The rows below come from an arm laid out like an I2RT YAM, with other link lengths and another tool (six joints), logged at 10 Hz.
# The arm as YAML. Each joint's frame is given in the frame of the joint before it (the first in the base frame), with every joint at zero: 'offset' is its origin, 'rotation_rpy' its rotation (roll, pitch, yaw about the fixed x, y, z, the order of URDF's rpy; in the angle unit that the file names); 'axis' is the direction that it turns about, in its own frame. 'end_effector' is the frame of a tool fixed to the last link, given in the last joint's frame.
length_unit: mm
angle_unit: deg
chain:
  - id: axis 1
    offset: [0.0, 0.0, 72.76]
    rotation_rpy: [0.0, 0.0, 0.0]
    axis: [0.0, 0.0, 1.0]
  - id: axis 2
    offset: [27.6, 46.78, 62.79]
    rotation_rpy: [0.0, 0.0, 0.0]
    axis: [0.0, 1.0, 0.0]
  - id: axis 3
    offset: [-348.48, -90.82, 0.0]
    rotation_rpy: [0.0, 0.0, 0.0]
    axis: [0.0, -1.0, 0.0]
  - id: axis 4
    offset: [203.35, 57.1, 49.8]
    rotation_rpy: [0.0, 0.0, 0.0]
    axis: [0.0, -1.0, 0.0]
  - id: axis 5
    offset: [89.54, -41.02, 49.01]
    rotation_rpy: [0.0, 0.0, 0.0]
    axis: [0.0, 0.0, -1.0]
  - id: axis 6
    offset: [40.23, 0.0, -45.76]
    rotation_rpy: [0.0, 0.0, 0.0]
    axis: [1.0, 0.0, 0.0]
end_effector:
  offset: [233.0, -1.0, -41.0]
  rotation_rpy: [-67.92, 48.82, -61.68]
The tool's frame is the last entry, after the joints.
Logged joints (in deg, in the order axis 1, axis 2, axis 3, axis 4, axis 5, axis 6), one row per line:
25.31, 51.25, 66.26, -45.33, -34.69, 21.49
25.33, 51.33, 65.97, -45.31, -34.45, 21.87
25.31, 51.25, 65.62, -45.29, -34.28, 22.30
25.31, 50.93, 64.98, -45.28, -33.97, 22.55
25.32, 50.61, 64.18, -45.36, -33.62, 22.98
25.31, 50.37, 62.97, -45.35, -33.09, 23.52
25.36, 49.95, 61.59, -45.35, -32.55, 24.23
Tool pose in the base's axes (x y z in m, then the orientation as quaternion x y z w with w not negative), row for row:
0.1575, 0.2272, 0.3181, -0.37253, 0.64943, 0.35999, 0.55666
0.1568, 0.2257, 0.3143, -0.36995, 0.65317, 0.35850, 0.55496
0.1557, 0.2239, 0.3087, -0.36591, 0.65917, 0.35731, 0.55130
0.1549, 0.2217, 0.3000, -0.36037, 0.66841, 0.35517, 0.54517
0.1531, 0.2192, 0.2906, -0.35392, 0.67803, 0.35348, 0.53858
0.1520, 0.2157, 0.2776, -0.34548, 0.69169, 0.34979, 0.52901
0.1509, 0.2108, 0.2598, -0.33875, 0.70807, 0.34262, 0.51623
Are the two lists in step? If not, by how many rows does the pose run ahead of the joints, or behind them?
The pose runs 2 rows ahead of the joints: the pose in row i belongs to the joints in row i + 2.
